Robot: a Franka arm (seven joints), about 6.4 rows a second.
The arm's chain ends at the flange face. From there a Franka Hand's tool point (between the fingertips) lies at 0.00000 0.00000 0.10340 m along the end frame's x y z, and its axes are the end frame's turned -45 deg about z.
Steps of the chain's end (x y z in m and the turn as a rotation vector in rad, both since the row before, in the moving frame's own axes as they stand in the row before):
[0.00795 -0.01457 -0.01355 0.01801 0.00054 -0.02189]
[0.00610 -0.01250 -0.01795 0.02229 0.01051 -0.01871]
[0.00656 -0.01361 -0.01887 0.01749 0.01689 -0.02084]
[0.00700 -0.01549 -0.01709 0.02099 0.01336 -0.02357]
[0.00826 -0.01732 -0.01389 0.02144 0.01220 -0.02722]
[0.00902 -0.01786 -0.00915 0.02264 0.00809 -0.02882]
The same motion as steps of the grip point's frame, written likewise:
[0.01727 -0.00597 -0.01357 0.01235 0.01312 -0.02189]
[0.01554 -0.00541 -0.01798 0.00833 0.02319 -0.01871]
[0.01678 -0.00506 -0.01890 0.00042 0.02431 -0.02084]
[0.01841 -0.00659 -0.01712 0.00540 0.02429 -0.02357]
[0.02054 -0.00712 -0.01392 0.00653 0.02379 -0.02722]
[0.02124 -0.00735 -0.00918 0.01029 0.02173 -0.02882]

